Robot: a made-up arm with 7 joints. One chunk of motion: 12 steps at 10 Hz.
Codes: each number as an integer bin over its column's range. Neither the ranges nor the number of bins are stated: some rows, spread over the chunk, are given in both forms.
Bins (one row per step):
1: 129 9 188 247 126 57 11
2: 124 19 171 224 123 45 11
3: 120 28 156 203 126 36 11
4: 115 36 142 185 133 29 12
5: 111 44 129 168 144 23 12
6: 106 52 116 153 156 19 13
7: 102 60 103 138 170 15 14
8: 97 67 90 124 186 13 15
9: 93 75 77 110 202 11 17
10: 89 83 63 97 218 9 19
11: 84 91 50 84 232 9 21
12: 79 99 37 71 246 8 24
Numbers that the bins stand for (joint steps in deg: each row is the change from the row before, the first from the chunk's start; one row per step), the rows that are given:
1: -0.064 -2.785 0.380 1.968 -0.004 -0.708 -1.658
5: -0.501 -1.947 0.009 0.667 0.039 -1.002 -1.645
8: -0.842 -1.397 -0.235 -0.058 0.138 -1.088 -1.606
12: -1.279 -0.632 -0.568 -0.931 0.279 -1.131 -1.489
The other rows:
2: -0.185 -2.545 0.273 1.589 -0.011 -0.812 -1.658
3: -0.282 -2.330 0.179 1.244 -0.004 -0.889 -1.658
4: -0.404 -2.139 0.091 0.947 0.013 -0.950 -1.645
6: -0.623 -1.756 -0.072 0.420 0.067 -1.036 -1.632
7: -0.720 -1.565 -0.154 0.173 0.100 -1.071 -1.619
9: -0.939 -1.206 -0.317 -0.288 0.175 -1.105 -1.580
10: -1.036 -1.015 -0.405 -0.502 0.213 -1.122 -1.554
11: -1.158 -0.823 -0.486 -0.716 0.246 -1.122 -1.528

